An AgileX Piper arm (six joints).
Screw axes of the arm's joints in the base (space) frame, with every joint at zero. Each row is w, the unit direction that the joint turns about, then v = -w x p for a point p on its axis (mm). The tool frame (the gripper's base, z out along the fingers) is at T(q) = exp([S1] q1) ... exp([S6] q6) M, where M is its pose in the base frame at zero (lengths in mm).
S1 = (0, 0, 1, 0, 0, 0)
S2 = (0, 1, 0, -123, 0, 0)
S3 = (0, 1, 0, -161.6, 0, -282.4)
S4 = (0.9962, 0, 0.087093, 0, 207.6, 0)
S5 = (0, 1, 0, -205.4, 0, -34.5)
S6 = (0.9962, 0, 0.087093, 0, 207.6, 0)
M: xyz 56.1 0 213.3 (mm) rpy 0 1.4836 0 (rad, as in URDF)
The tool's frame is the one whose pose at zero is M.
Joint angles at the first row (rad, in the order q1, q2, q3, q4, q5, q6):
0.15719, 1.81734, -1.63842, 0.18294, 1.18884, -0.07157
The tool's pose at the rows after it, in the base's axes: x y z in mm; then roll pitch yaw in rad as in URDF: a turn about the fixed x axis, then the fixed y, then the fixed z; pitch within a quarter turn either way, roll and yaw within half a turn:
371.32 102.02 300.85 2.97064 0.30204 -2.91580
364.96 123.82 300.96 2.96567 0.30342 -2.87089
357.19 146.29 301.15 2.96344 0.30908 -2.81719
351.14 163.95 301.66 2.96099 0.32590 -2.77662
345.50 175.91 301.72 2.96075 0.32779 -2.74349
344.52 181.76 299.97 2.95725 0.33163 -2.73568
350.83 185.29 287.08 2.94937 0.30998 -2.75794
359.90 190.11 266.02 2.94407 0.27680 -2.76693
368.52 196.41 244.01 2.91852 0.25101 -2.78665
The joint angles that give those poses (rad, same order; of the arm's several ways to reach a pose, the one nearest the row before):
0.22811, 1.81736, -1.63843, 0.18410, 1.18264, -0.06811
0.28691, 1.81735, -1.63840, 0.18524, 1.17904, -0.05572
0.34869, 1.81733, -1.63838, 0.18541, 1.17212, -0.04921
0.39706, 1.81733, -1.63841, 0.18634, 1.15428, -0.04528
0.43123, 1.81733, -1.63842, 0.18634, 1.15225, -0.04465
0.44567, 1.82267, -1.63841, 0.18850, 1.14215, -0.04098
0.44652, 1.85677, -1.63842, 0.19156, 1.12584, -0.02251
0.44654, 1.91092, -1.63841, 0.19898, 1.10365, -0.02032
0.44652, 1.96740, -1.63841, 0.22784, 1.07010, -0.02035

